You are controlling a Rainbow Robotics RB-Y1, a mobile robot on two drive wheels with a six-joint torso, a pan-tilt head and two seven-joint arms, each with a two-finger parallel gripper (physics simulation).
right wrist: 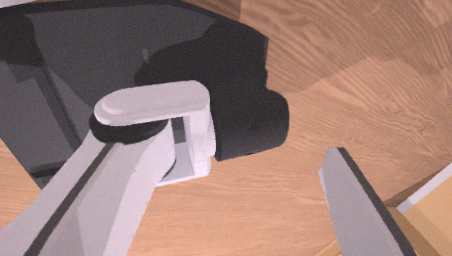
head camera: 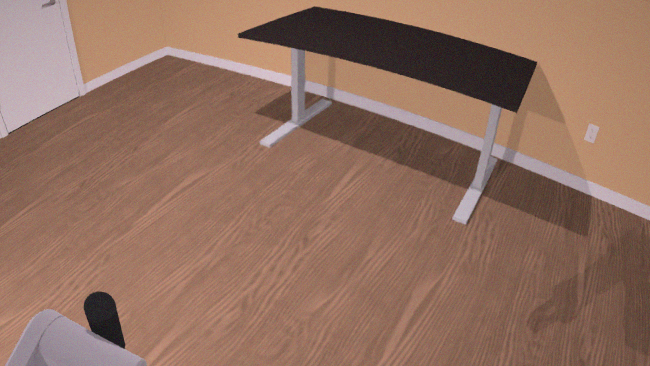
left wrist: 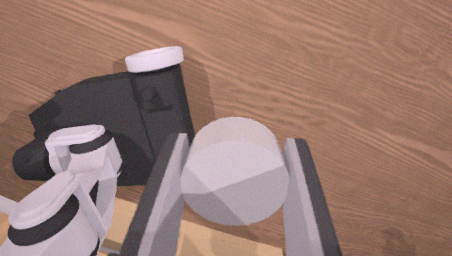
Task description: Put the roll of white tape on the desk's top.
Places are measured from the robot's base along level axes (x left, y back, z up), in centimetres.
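Pixels of known places: left gripper, fingertip midpoint: (left wrist: 235, 149); right gripper, fingertip midpoint: (right wrist: 225, 158).
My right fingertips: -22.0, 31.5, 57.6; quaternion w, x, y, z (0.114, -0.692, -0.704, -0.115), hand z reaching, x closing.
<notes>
Behind a point stands the place of what it marks, as x, y, z.
The desk (head camera: 390, 47) @[-22.5, -222.1, 72.1] stands against the wall in the upper part of the head view. It has a black top with a curved far edge and two pale grey legs. My left gripper (left wrist: 235, 149) @[31.0, -29.2, 83.5] is shut on the roll of white tape (left wrist: 235, 175) @[31.0, -29.2, 85.4], with one finger at each side of it. The roll shows as a pale grey-white round shape, above the floor. The tape and the left fingers do not show in the head view, where part of my left arm (head camera: 82, 340) @[22.6, -28.5, 111.4] is at the bottom left. My right gripper (right wrist: 225, 158) @[-22.0, 31.5, 57.6] is open, with no object held between its fingers.
Wood floor (head camera: 250, 225) @[41.6, -164.6, 0.0] lies between the arm and the desk. A white door (head camera: 35, 60) @[254.5, -283.8, 49.5] is at the upper left. A wall outlet (head camera: 591, 133) @[-149.8, -210.8, 40.1] is right of the desk. My dark base (left wrist: 110, 110) @[11.9, 18.8, 16.9] (right wrist: 100, 45) @[-16.0, 19.0, 16.9] shows below the arms. A tan surface (left wrist: 225, 240) @[-75.0, -11.0, 5.4] shows at the left wrist view's bottom.
</notes>
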